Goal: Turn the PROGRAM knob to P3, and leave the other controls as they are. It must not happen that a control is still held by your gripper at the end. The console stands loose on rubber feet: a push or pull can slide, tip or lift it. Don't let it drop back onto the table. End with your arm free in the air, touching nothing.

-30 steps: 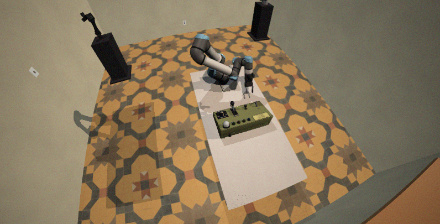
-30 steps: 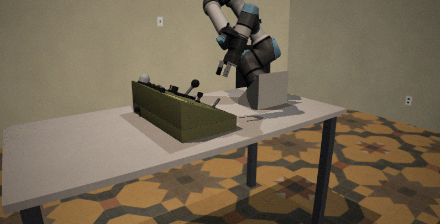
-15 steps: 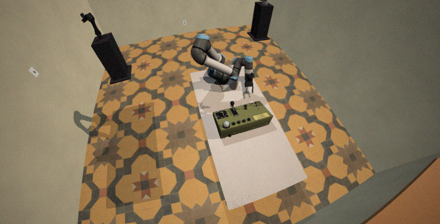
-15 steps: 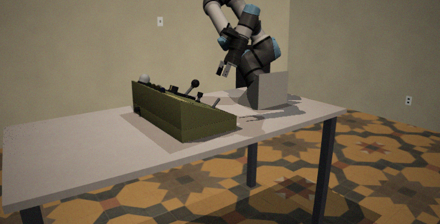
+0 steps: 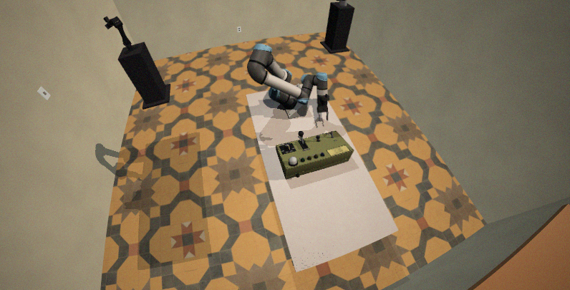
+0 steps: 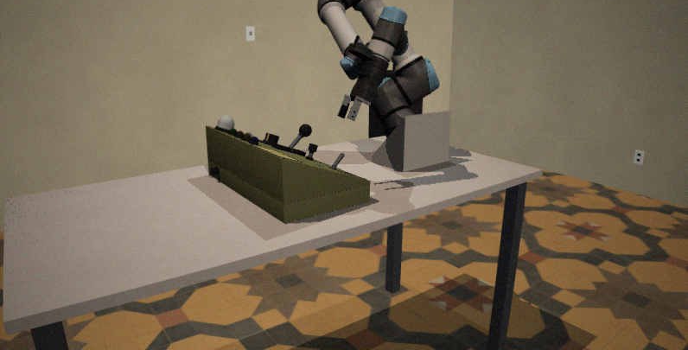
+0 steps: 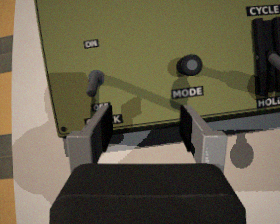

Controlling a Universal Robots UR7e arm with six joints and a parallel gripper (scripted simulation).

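Right now my hand is 18 cm to the left of the ball-topped lever, 10 cm above it and 5 cm short of it. The rest, counted from my hand: black mode knob 11 cm below, 8 cm ahead, 6 cm to the right; then thin lever 12 cm below, 8 cm ahead, 6 cm to the left; then olive console 14 cm below, 12 cm to the right, 11 cm ahead.
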